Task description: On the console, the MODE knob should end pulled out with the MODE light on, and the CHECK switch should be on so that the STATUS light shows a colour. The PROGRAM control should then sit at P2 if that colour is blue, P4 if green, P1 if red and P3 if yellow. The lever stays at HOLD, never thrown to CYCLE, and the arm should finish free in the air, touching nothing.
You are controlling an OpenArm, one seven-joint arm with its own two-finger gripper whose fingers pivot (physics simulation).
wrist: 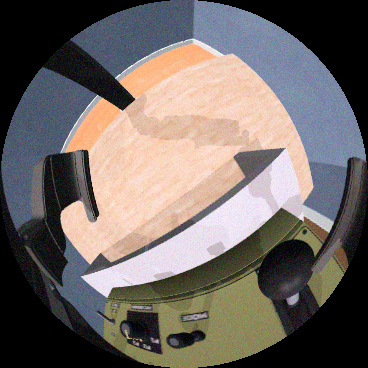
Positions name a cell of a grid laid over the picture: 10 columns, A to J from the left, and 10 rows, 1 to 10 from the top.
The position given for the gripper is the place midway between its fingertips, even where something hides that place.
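Gripper (E6), visible. Lever (H8), visible.
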